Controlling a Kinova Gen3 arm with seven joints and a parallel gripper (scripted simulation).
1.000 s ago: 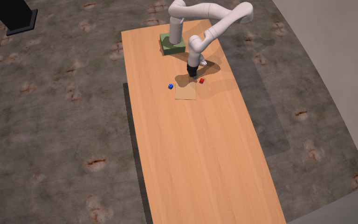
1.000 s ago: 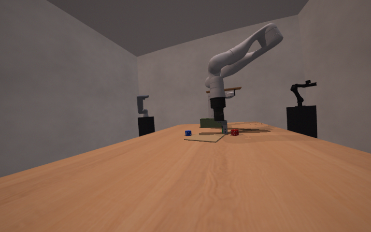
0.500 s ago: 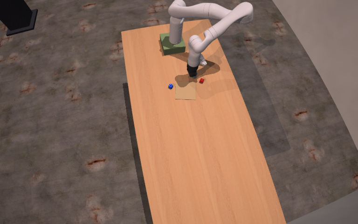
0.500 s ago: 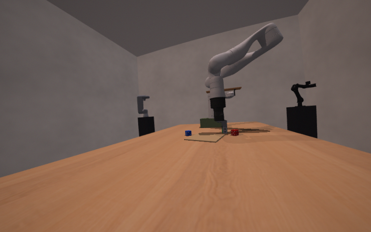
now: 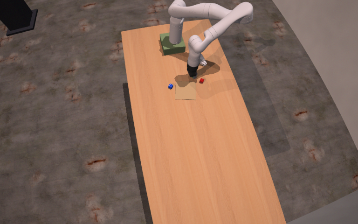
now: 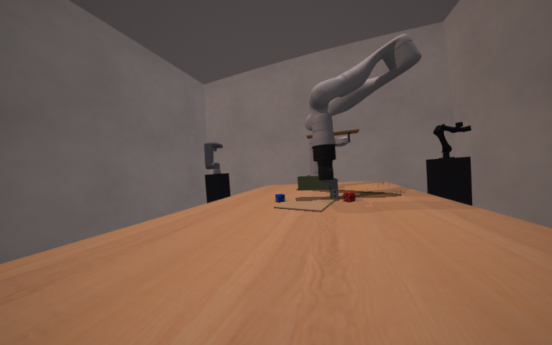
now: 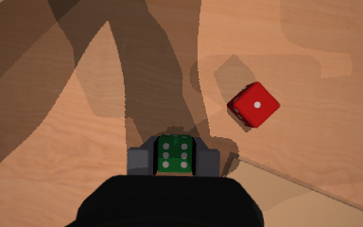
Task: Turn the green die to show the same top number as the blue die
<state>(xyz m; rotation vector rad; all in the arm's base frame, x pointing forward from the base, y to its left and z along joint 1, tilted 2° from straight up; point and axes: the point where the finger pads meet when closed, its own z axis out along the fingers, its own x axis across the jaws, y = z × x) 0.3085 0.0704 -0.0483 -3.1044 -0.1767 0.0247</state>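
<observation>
Right now the red die is 50 mm ahead of my hand, 40 mm to the left of it and 10 mm below it. The rest, counted from my hand: blue die (50 mm ahead, 180 mm to the right, 10 mm below); green die (10 mm below); tan mat (100 mm ahead, 80 mm to the right, 20 mm below).
</observation>
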